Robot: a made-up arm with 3 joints. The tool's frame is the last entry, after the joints.
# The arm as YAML. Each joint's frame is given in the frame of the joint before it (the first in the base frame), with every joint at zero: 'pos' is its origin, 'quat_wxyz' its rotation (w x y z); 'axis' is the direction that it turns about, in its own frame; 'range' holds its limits. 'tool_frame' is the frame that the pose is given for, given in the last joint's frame.
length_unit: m
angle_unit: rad
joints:
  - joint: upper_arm
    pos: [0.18, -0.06, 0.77]
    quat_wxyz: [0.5, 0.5, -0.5, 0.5]
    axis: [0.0, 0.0, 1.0]
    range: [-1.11, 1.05]
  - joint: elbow
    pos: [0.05, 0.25, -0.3]
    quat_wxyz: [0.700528, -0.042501, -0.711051, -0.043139]
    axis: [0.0, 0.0, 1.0]
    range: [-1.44, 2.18]
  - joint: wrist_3
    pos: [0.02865, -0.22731, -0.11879]
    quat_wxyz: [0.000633, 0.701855, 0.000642, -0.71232]
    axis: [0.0, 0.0, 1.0]
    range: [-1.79, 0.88]
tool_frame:
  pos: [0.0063, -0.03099, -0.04]
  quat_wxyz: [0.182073, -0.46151, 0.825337, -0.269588]
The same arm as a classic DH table. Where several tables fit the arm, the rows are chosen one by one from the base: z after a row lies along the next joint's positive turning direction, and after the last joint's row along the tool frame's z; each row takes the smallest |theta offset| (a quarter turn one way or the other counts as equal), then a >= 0, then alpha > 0; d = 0 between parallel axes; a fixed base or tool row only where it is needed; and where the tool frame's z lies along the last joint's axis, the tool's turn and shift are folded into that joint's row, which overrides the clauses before.
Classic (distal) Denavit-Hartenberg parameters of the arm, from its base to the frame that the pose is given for. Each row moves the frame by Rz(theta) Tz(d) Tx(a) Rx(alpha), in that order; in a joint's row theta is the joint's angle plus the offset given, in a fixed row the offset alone. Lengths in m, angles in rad.
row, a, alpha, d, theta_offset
base (fixed), 0.18, 1.5708, 0.77, 0
upper_arm, -0.2542, 1.5856, -0.2403, -0.1212
elbow, 0.2274, 1.556, -0.1378, 0
wrist_3, -0.0248, 2.4789, -0.0432, -0.467
tool (fixed), 0, 0, 0.0318, -3.0574
Joint limits (rad, base to tool): -1.11..1.05 -1.44..2.18 -1.79..0.88

